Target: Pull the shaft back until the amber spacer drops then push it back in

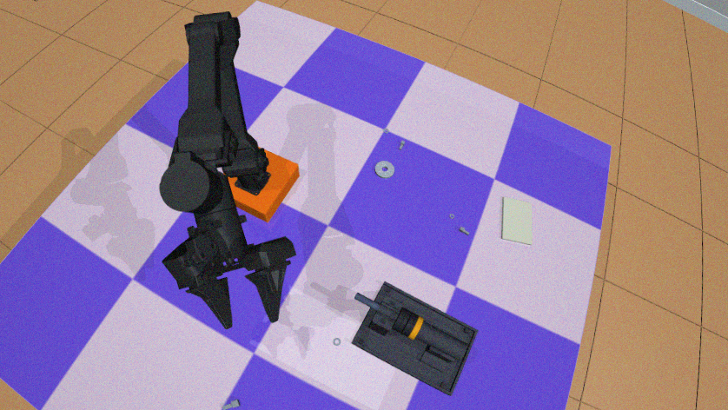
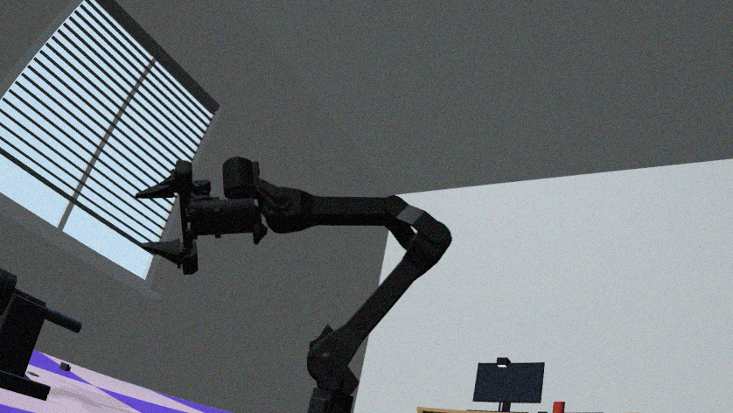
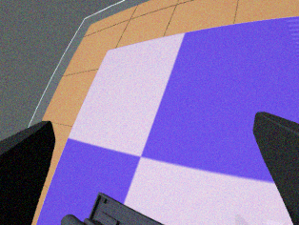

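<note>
Right now the shaft is 180 mm ahead of my gripper tip, 150 mm to the left of it and 200 mm below it. From my gripper tip the other things lie so: amber spacer (230 mm ahead, 140 mm to the left, 210 mm below); then pale card (390 mm ahead, 520 mm to the left, 280 mm below).
</note>
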